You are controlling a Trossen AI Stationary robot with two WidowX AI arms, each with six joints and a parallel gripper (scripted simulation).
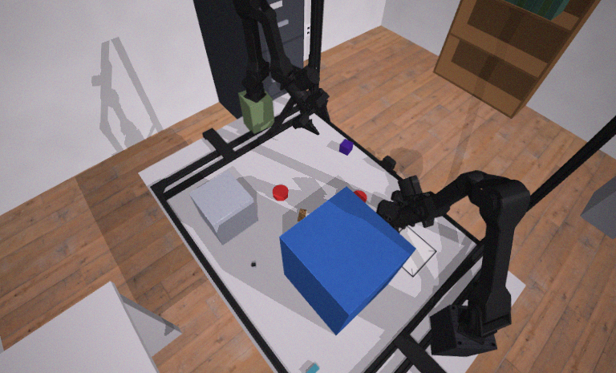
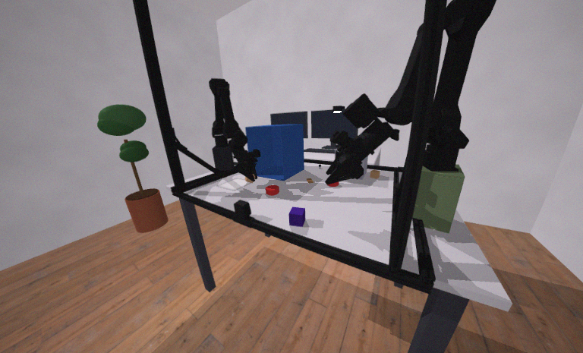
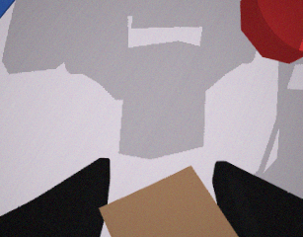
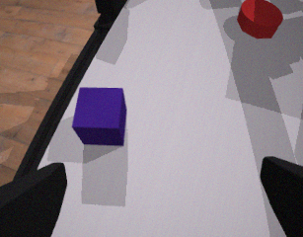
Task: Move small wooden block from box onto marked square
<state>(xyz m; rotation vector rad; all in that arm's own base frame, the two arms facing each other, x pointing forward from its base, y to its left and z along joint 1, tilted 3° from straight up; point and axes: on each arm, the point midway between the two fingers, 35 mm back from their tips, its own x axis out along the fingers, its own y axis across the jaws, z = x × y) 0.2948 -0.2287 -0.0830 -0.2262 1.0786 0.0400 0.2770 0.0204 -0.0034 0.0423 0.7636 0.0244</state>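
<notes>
Now: left hand 3 cm past the marked square, 11 cm to the right of it and 6 cm above it. Round my left hand: box roof: 23 cm ahead, 4 cm to the left, 21 cm above; purple cube: 13 cm behind, 35 cm to the right, 4 cm below.
</notes>
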